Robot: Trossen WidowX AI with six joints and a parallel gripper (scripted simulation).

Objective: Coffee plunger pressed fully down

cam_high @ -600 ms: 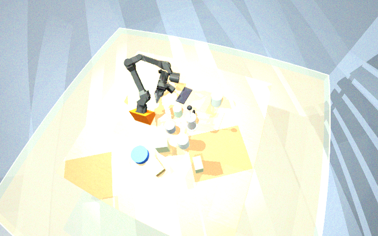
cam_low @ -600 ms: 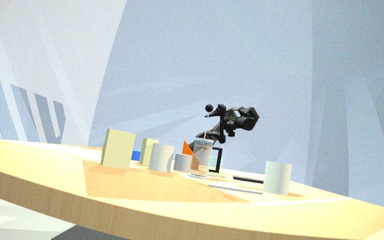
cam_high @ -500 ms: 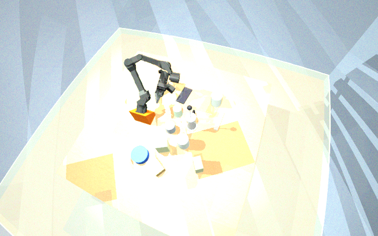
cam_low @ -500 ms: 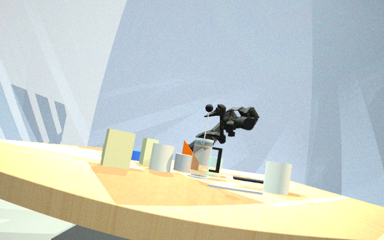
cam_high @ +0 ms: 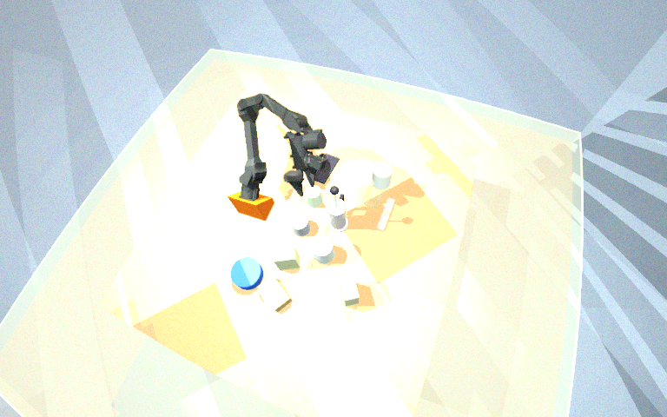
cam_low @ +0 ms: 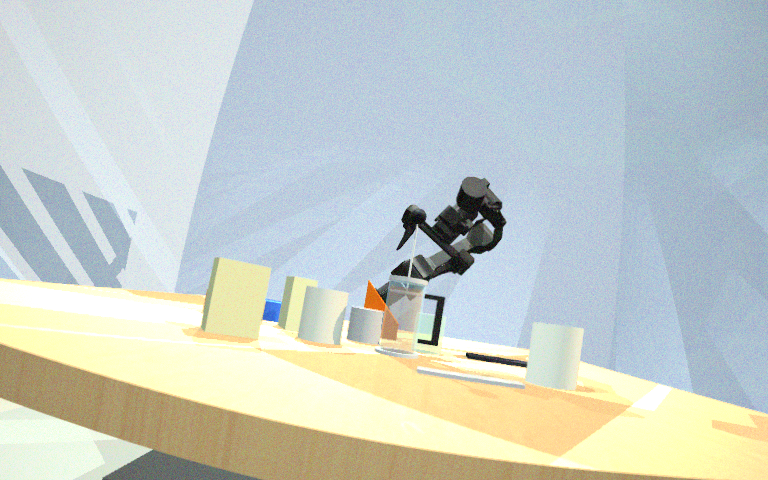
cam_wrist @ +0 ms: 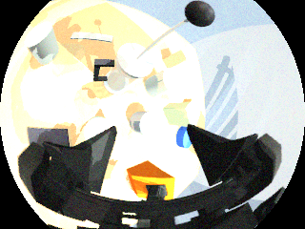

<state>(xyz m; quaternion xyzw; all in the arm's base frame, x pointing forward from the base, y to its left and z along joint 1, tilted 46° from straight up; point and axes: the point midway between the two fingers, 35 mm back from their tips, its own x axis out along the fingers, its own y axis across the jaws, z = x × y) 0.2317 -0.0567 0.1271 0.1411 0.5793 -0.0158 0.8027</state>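
Now: the coffee press 110 mm ahead of my gripper tip and 50 mm below it. Round my gripper tip: blue disc (170 mm behind, 320 mm to the right, 160 mm below); then dark flat tablet (10 mm behind, 230 mm to the left, 180 mm below).
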